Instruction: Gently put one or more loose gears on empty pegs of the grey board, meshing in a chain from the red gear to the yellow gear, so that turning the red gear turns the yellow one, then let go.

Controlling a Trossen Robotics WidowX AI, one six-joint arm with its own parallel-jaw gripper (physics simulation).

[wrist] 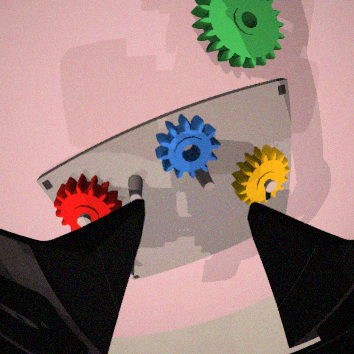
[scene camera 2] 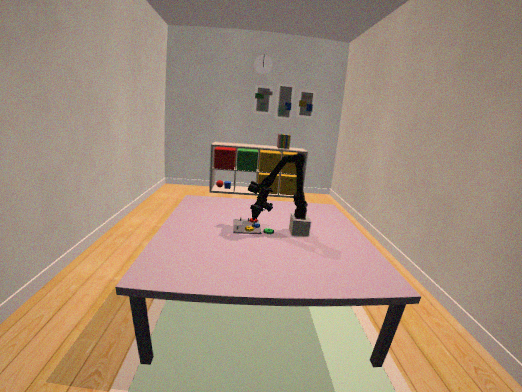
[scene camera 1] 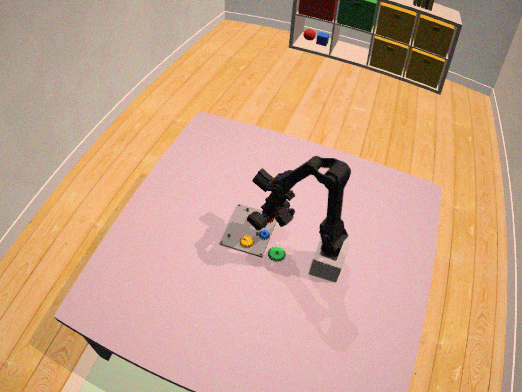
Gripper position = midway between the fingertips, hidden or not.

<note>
The gripper (scene camera 1: pixel 261 225) is open, holding nothing. Also in view: a blue gear (wrist: pixel 170 150). The table carries a green gear (wrist: pixel 244 40). Also in view: a yellow gear (wrist: pixel 268 162) and a grey board (wrist: pixel 183 223).
The gripper also shows in the wrist view (wrist: pixel 198 208).
</note>
